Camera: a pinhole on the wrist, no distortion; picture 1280 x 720 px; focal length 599.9 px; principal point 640.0 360.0 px. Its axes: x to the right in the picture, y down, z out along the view. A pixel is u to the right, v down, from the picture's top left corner.
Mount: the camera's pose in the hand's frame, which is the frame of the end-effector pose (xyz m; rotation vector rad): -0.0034 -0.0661 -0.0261 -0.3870 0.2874 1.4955
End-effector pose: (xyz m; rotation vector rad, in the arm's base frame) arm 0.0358 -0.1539 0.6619 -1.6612 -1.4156 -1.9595
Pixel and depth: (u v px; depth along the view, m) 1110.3 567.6 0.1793
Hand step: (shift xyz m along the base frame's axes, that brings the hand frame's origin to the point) 0.1644 -0.0432 0.0092
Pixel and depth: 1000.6 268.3 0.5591
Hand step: 0.5192 0.0472 0.2742
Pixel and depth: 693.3 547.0 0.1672
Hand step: 0.1097 0.0517 -0.0544
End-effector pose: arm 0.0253 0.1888 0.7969 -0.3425 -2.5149 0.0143
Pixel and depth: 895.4 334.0 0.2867
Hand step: -0.0650 0.1718 -0.1645
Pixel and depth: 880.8 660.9 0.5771
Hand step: 0.1249 0.3321 -0.5191
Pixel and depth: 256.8 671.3 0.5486
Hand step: -0.1049 -0.1825 -0.6675
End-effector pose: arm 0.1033 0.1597 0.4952 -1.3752 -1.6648 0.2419
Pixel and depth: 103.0 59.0 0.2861
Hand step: -0.3752 0.1646 -0.0148
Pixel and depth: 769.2 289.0 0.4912
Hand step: -0.1223 0.2601 -0.3423
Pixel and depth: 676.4 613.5 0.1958
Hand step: -0.0901 -0.0162 -0.1459
